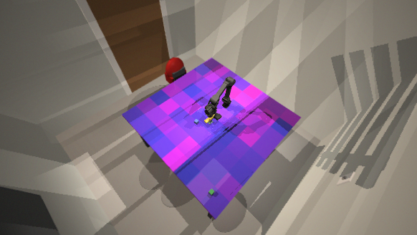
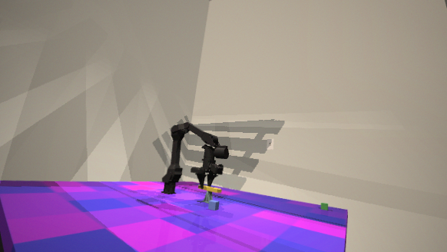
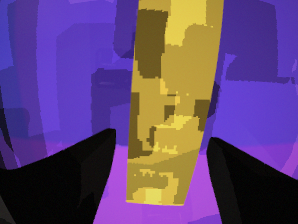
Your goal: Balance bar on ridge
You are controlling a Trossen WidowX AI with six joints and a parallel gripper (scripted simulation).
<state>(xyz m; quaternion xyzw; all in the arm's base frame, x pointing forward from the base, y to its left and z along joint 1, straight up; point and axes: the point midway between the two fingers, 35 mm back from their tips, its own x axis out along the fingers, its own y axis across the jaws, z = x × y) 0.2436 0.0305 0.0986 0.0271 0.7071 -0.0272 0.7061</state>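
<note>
My gripper tip is 3 cm short of the yellow bar. From my gripper tip the other things lie so: green cube: 50 cm ahead, 47 cm to the left, 5 cm below; then light blue cube: 13 cm ahead, 9 cm to the right, 5 cm below.
</note>
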